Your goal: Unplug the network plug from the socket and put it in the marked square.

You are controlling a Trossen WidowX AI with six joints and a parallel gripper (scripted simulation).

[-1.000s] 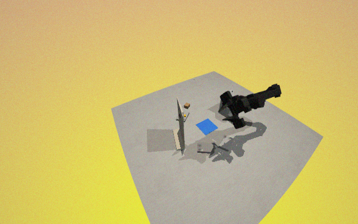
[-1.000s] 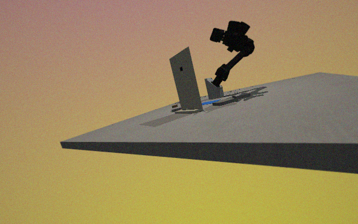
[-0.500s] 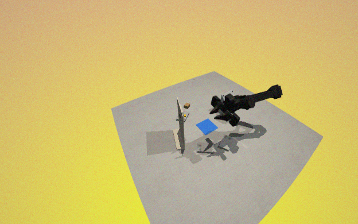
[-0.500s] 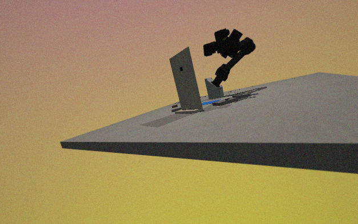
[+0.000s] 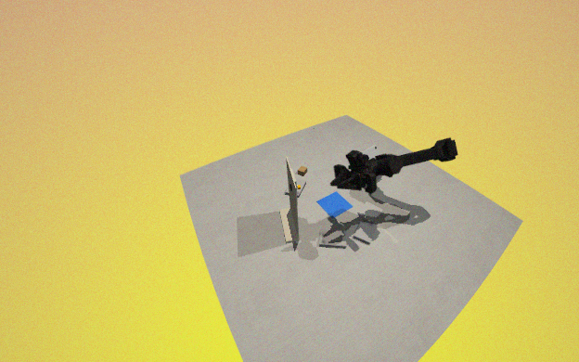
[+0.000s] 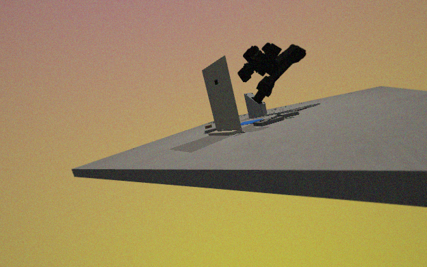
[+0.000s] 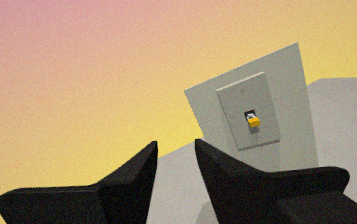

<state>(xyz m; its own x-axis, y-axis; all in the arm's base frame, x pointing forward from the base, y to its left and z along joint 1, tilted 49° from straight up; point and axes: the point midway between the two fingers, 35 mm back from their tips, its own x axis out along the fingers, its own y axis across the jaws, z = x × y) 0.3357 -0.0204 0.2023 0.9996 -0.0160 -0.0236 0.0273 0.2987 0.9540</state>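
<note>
My gripper tip is 11 cm to the left of the grey plug, 8 cm short of it and 5 cm above it. Round my gripper tip: grey panel: 14 cm below, 12 cm to the right, 10 cm ahead.
</note>
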